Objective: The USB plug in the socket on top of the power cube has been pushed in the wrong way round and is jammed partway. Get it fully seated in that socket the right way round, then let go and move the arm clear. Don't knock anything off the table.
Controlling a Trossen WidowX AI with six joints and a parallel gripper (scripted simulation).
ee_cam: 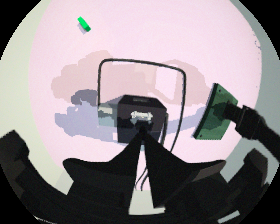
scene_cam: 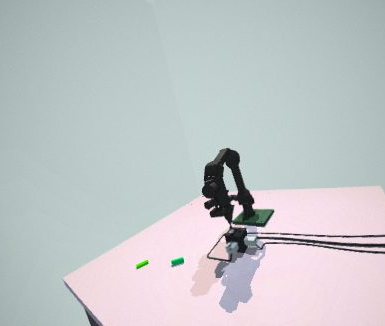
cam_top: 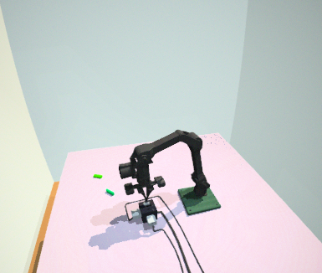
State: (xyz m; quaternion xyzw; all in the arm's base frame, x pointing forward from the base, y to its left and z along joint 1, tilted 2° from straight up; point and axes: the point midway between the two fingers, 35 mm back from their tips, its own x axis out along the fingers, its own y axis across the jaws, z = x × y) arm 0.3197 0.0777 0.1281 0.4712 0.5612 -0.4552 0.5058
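The USB socket lies 5 cm below my gripper tip. The rest, counted from my gripper tip: USB plug 2 cm below.
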